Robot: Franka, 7 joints.
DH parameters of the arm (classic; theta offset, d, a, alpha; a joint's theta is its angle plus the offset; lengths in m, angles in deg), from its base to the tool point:
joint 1: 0 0.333 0 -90
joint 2: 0 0 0 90
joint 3: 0 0.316 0.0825 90
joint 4: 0 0 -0.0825 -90
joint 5: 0 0.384 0 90
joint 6: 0 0 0.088 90
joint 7: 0 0.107 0 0
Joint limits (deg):
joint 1: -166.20..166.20
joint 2: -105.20..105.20
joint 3: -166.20..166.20
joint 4: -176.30..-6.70
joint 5: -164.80..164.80
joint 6: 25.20..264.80
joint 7: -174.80..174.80
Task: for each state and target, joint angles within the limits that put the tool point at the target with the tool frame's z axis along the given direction. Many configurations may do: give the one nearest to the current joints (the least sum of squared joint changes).
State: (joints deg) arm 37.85 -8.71 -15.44 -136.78 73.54 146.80 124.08
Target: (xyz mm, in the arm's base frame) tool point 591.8 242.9 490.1 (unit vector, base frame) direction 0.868 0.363 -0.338
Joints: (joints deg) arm 56.38 18.31 -30.91 -93.86 123.82 180.78 124.08
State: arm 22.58 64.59 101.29 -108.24 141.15 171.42 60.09
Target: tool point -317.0 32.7 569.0 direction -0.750 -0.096 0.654
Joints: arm 44.82 73.36 138.54 -156.62 164.80 135.57 60.09
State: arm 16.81 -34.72 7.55 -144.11 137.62 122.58 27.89
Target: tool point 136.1 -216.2 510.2 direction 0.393 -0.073 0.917
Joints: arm -30.22 -70.73 -42.36 -176.30 129.68 95.39 27.89
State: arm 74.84 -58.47 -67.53 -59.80 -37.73 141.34 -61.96
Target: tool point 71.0 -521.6 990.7 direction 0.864 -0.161 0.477
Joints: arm 67.84 -54.92 -43.08 -42.68 -25.69 137.52 -61.96
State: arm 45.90 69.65 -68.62 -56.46 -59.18 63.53 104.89
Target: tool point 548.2 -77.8 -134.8 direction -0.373 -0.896 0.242
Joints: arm 26.95 102.83 -33.43 -57.34 -35.03 79.86 104.89
